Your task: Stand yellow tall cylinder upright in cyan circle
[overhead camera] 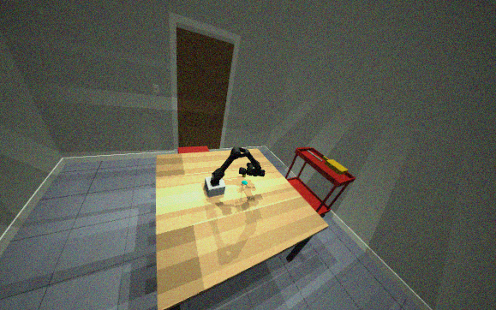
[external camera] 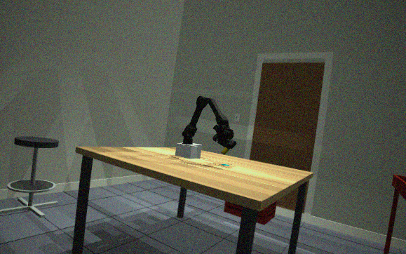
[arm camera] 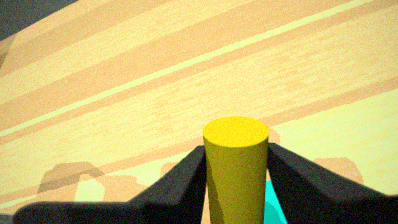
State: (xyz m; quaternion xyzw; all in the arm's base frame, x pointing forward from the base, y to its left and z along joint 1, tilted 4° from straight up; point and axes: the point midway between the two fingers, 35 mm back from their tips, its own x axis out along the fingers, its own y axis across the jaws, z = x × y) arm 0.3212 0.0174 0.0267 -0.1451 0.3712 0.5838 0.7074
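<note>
Right now my gripper tip is 1 cm short of the cyan circle, 3 cm to the left of it and 12 cm above it. Round my gripper tip: yellow tall cylinder (1 cm behind, 1 cm to the right, 2 cm below).
</note>
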